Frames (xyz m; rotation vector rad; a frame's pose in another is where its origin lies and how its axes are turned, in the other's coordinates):
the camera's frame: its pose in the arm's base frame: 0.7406 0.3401 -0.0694 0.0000 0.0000 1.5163
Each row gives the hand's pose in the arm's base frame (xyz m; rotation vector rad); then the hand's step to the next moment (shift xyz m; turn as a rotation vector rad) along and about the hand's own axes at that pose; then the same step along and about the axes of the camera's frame.
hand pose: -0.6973 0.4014 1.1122 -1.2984 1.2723 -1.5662
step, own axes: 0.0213 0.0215 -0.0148 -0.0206 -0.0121 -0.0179
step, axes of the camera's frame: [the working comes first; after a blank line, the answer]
step, axes of the arm's base frame: -0.0205 -0.0219 -0.0154 -0.0120 0.0266 0.0064

-0.0230 0.0193 -0.0154 0.0259 0.0134 0.0064
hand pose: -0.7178 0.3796 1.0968 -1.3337 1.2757 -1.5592
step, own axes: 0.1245 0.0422 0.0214 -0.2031 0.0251 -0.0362
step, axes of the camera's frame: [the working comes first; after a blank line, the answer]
step, axes of the arm's base frame: -0.0094 -0.1327 -0.0071 0.0065 0.1922 -0.0787

-0.1330 0.0022 -0.0071 0.1923 0.0040 -0.0787
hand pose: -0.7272 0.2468 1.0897 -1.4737 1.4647 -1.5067
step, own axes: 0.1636 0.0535 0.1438 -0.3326 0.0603 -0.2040
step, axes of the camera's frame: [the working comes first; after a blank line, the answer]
step, axes of the arm's base frame: 0.0805 -0.2074 -0.0286 -0.1294 0.3541 -0.1171

-0.2027 -0.0917 -0.0286 0.3466 0.1485 -0.1171
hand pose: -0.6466 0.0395 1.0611 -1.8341 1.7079 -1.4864
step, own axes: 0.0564 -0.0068 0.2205 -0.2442 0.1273 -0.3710
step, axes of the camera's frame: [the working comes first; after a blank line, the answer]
step, axes of the arm's base frame: 0.1623 -0.1444 -0.0683 -0.3155 0.3346 -0.0449

-0.1353 -0.1699 -0.0683 0.3169 0.3332 -0.0449
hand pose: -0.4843 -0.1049 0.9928 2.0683 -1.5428 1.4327
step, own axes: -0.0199 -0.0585 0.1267 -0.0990 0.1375 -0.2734
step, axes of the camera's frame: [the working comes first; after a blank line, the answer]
step, axes of the arm's base frame: 0.1209 -0.0421 -0.0590 -0.2689 0.1760 0.0133

-0.0355 -0.1230 -0.0590 0.1611 0.2781 0.0133
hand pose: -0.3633 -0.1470 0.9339 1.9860 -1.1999 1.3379
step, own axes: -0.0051 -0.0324 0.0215 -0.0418 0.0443 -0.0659
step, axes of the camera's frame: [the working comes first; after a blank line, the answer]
step, axes of the arm's base frame: 0.0377 0.0025 -0.0107 -0.0770 0.0440 -0.0140

0.0045 -0.0375 -0.0107 0.0397 0.0792 -0.0140
